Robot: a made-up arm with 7 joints. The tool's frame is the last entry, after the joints. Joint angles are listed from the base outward. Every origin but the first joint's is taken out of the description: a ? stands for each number. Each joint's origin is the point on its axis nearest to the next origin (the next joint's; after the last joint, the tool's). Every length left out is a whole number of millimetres.
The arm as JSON. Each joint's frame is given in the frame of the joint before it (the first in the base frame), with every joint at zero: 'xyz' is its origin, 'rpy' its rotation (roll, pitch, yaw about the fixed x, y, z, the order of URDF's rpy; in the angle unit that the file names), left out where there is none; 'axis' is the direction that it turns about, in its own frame. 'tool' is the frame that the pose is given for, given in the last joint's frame.
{
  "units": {
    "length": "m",
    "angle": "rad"
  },
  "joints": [
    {
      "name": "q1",
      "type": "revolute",
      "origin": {
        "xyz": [
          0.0,
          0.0,
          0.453
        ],
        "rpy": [
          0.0,
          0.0,
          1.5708
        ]
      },
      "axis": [
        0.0,
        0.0,
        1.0
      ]
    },
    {
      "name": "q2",
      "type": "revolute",
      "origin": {
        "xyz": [
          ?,
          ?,
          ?
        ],
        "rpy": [
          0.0,
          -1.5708,
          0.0
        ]
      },
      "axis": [
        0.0,
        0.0,
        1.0
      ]
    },
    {
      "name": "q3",
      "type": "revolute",
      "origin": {
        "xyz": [
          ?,
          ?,
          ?
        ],
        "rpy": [
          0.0,
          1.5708,
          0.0
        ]
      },
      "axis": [
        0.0,
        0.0,
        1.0
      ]
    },
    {
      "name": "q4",
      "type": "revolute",
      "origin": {
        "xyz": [
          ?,
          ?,
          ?
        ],
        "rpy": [
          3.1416,
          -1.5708,
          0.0
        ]
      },
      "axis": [
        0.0,
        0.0,
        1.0
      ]
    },
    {
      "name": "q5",
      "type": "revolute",
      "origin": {
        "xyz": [
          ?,
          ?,
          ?
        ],
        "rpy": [
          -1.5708,
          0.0,
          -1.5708
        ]
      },
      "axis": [
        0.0,
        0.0,
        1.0
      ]
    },
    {
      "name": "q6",
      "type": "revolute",
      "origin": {
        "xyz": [
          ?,
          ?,
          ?
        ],
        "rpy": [
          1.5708,
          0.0,
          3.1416
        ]
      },
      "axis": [
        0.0,
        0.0,
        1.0
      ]
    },
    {
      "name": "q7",
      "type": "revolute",
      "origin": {
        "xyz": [
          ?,
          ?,
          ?
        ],
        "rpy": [
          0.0,
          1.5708,
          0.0
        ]
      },
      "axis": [
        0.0,
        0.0,
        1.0
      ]
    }
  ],
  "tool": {
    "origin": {
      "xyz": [
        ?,
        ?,
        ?
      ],
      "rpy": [
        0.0,
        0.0,
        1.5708
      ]
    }
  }
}
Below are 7 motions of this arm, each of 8 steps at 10 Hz.
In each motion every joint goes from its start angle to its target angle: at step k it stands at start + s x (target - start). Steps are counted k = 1, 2, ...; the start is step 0. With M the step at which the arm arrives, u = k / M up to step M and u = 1 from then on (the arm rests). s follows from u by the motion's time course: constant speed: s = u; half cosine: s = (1 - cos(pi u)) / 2; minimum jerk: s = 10 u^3 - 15 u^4 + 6 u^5.
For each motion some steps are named. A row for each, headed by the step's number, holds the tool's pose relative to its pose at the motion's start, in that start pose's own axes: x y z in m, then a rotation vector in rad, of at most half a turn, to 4 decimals.
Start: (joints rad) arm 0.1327 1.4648 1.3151 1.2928 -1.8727 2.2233 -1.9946
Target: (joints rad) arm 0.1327 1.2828 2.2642 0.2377 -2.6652 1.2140 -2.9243
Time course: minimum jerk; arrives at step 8
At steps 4, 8:
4: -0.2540 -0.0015 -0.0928 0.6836 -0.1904 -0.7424
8: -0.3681 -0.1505 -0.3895 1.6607 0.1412 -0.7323

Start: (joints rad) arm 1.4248 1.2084 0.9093 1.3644 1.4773 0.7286 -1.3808
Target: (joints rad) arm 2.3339 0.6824 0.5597 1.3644 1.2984 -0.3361 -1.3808
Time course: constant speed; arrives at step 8
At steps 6, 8:
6: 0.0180 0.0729 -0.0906 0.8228 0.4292 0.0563
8: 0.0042 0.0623 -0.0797 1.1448 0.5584 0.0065

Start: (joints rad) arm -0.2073 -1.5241 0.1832 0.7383 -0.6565 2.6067 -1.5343
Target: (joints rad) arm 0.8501 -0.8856 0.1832 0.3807 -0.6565 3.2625 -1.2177
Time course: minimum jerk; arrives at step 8
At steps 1, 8:
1: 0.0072 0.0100 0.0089 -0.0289 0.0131 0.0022
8: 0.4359 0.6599 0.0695 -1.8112 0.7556 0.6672

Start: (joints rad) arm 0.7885 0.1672 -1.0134 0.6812 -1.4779 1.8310 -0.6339
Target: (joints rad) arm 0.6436 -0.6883 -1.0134 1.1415 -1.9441 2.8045 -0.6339
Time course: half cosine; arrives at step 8
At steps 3, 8:
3: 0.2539 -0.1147 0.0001 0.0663 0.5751 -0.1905
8: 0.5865 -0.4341 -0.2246 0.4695 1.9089 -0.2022

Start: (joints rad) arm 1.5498 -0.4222 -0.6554 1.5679 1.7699 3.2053 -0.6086
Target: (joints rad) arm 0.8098 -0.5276 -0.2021 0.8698 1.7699 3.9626 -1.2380
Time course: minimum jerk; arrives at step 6
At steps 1, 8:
1: -0.0005 -0.0070 0.0000 -0.0245 0.0214 -0.0063
8: 0.0289 -0.2231 0.0803 -0.9712 0.2481 -0.1743

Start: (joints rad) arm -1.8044 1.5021 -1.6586 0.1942 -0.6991 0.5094 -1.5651
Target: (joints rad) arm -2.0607 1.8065 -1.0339 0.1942 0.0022 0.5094 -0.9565
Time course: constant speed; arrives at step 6
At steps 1, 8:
1: -0.0695 -0.0187 0.0184 -0.0041 0.1749 0.2555
8: -0.3145 -0.1374 0.0832 0.0658 1.1838 1.4072

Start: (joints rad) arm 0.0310 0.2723 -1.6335 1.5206 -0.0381 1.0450 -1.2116
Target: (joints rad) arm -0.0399 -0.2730 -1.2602 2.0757 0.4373 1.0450 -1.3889
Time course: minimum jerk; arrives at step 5
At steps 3, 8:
3: 0.1026 -0.2905 0.1365 0.4025 -0.0750 -0.2386
8: 0.0635 -0.4334 0.1740 0.5860 -0.2008 -0.3169

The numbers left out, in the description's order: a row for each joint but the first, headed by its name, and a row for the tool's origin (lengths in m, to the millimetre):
q2: -0.064 0.0 0.0
q3: 0.365 0.0 0.0
q4: 0.061 -0.022 0.0
q5: 0.476 -0.022 0.0
q6: 0.0 0.141 0.0
q7: 0.02 0.15 0.0
tool: 0.0 0.0 0.0

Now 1 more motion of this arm.
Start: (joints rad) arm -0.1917 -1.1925 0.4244 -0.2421 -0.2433 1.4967 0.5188
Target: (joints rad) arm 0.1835 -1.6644 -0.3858 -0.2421 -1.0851 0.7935 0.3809
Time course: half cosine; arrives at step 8
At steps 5, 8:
5: -0.4847 -0.2087 0.0054 -0.1415 -0.5937 -1.2103
8: -0.7245 -0.2607 -0.1112 -0.1488 -0.5998 -1.7824

